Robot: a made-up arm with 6 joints.
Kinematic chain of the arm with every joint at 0, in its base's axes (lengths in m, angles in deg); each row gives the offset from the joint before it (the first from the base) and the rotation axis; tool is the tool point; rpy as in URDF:
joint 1: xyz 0 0 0.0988 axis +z
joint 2: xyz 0 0 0 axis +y
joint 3: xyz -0.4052 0 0.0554 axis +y
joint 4: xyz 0.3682 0 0.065 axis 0.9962 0 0.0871
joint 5: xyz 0 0 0 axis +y
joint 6: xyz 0.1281 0 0.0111 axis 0.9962 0 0.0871
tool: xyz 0 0 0 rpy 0 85 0
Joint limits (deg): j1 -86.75..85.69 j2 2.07..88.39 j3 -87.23..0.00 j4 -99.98..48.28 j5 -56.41..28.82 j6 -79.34..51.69
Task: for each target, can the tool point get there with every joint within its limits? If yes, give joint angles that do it. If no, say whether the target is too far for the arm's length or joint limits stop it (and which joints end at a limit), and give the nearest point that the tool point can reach.
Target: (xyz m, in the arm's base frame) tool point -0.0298 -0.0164 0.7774
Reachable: yes | joints 4.57 32.61 -75.44 20.67 -18.00 21.63
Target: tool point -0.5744 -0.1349 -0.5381
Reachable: no: joint limits stop it (at a limit: joint 1, joint 2, joint 3, joint 5) | nearest point -0.0542 -0.1256 0.0262 | short by 0.768 m
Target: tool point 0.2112 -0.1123 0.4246
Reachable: yes | joints -38.32 43.00 -31.83 -55.63 -23.88 -55.27
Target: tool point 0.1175 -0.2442 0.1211
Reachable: yes | joints -59.31 80.38 -7.07 15.05 -44.87 41.07
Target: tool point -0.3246 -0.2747 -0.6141
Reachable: no: joint limits stop it (at a limit: joint 1, joint 2, joint 3) | nearest point -0.0441 -0.1430 0.0235 | short by 0.709 m
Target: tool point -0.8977 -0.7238 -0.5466
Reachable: no: too far | nearest point -0.0452 -0.2963 0.0877 | short by 1.145 m
